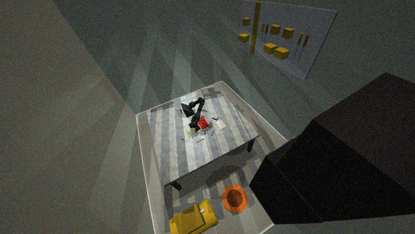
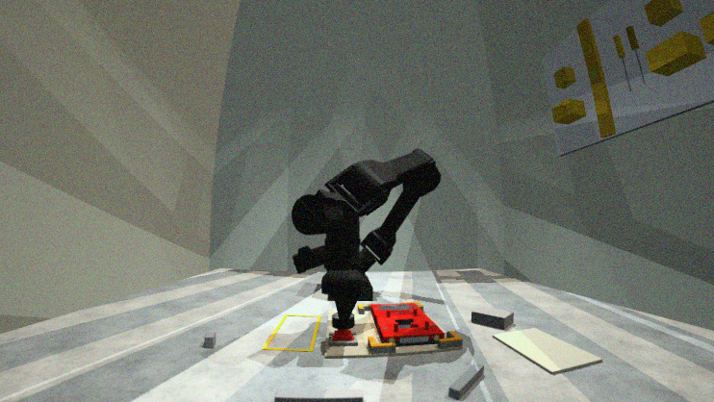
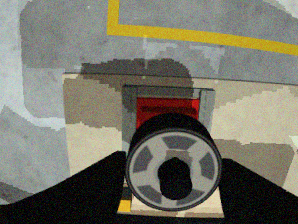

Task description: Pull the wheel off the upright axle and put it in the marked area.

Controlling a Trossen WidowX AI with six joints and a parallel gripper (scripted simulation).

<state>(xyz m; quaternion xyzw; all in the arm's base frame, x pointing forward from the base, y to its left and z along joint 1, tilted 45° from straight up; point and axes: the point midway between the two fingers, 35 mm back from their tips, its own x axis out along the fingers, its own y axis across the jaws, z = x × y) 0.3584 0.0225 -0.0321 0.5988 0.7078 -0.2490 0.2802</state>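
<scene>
Now: gripper tip 10 mm above the upright axle. From my gripper tip the other things lie so: small grey cube: 220 mm to the right, 60 mm ahead, 30 mm below; grey block: 310 mm to the left, 80 mm behind, 30 mm below; wheel: right at my gripper tip.
</scene>
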